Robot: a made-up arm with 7 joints.
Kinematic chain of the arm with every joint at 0, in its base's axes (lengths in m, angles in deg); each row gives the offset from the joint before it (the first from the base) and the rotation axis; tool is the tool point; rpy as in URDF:
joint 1: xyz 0 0 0.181 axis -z
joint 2: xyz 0 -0.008 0.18 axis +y
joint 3: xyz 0 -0.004 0.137 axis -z
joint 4: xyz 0 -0.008 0.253 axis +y
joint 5: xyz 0 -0.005 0.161 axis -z
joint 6: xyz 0 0 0.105 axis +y
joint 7: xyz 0 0 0.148 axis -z
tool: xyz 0 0 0 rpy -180 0 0
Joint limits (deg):
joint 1: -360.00..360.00
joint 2: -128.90..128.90
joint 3: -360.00..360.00
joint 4: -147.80..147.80
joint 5: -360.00..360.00
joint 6: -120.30..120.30
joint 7: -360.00..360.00
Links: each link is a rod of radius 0.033 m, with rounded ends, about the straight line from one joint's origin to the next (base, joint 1, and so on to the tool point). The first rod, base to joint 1, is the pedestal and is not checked.
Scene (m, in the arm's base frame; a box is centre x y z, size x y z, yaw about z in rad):
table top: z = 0
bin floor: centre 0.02 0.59 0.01 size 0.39 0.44 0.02 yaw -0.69
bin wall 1: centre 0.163 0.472 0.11 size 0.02 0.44 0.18 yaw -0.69
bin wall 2: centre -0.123 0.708 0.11 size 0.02 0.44 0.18 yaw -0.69
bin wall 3: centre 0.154 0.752 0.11 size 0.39 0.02 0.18 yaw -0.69
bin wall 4: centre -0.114 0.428 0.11 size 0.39 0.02 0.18 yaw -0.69
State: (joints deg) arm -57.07 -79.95 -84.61 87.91 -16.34 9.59 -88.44
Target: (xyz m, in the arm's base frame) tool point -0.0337 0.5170 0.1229
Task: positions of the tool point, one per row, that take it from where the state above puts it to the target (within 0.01 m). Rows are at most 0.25 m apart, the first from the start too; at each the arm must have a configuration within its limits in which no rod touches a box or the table.
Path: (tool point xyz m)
1: -0.5975 -0.0514 0.5754
2: -0.6369 -0.0142 0.6591
3: -0.6659 0.0224 0.7047
4: -0.6902 0.0737 0.7039
5: -0.6995 0.1555 0.6599
6: -0.6704 0.2698 0.5859
7: -0.5811 0.3968 0.5013
8: -0.4277 0.5006 0.4252
9: -0.2317 0.5460 0.3727
10: -0.0337 0.5170 0.3508
11: -0.0345 0.5287 0.2380
12: -0.0337 0.5170 0.1229

